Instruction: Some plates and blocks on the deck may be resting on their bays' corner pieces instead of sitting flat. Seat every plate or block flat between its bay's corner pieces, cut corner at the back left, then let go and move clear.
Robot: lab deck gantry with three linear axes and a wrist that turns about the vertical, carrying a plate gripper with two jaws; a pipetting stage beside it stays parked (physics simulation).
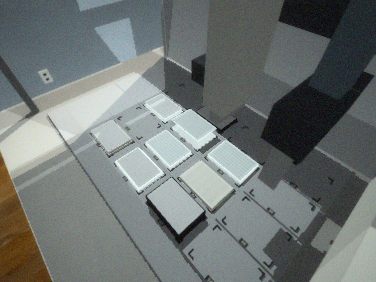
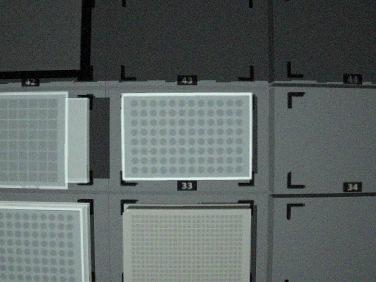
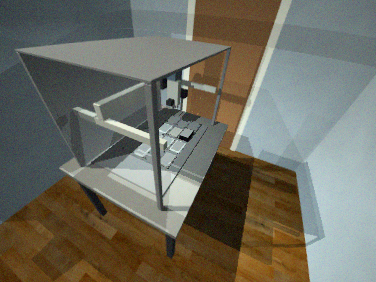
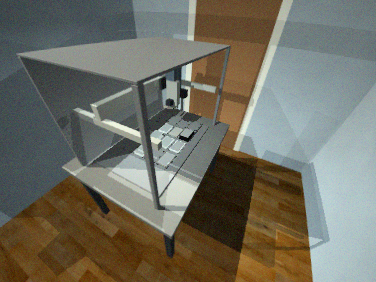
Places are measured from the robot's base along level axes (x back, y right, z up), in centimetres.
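Pixels of known places: gripper, fingertip midpoint: (image 1: 278, 170) (image 3: 177, 109) (image 4: 177, 109); robot's base at its link origin: (image 1: 90, 133) (image 3: 168, 168) (image 4: 166, 168).
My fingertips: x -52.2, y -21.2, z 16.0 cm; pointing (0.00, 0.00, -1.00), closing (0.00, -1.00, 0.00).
Note:
Ahead of a thing's pixels: the offset from my fingertips to its top centre. "spot": to the spot under its first point.
My gripper (image 1: 290, 162) (image 4: 181, 105) is open and empty, high over the deck; its far jaw is hidden behind its dark body. Bay 33's clear round-well plate @[dz -14.3, dx +13.0, dy -4.9 cm] (image 1: 233, 161) (image 2: 187, 136) looks level but shifted back, over its back corner pieces; its front ones show. The tall clear block @[dz -11.8, dx +29.4, dy -4.5 cm] (image 1: 194, 125) (image 2: 30, 140) is left of it. The beige plate @[dz -14.6, dx +13.0, dy +6.2 cm] (image 1: 206, 185) (image 2: 187, 245) stands in front of it. Another round-well plate @[dz -14.6, dx +29.4, dy +6.2 cm] (image 1: 169, 149) (image 2: 37, 245) and clear plates @[dz -14.6, dx +45.8, dy -4.5 cm] (image 1: 163, 107) @[dz -14.6, dx +29.4, dy +16.9 cm] (image 1: 139, 168) @[dz -14.6, dx +45.8, dy +16.9 cm] (image 1: 111, 136) stand in other bays. A dark-sided block @[dz -11.8, dx +13.0, dy +16.9 cm] (image 1: 176, 206) stands at the front. Small tilts cannot be judged.
A dark block @[dz -14.6, dx +29.4, dy -15.2 cm] (image 1: 225, 121) (image 2: 37, 35) stands in the back row, partly hidden by the parked pipetting stage's pale column (image 1: 237, 55). Corner pieces @[spot: dz -14.6, dx +2.5, dy -8.4 cm] (image 2: 295, 100) stand up in bay 34. Enclosure posts @[spot: dz +31.5, dx +79.3, dy +32.2 cm] (image 3: 154, 145) (image 4: 146, 145) stand around the deck.

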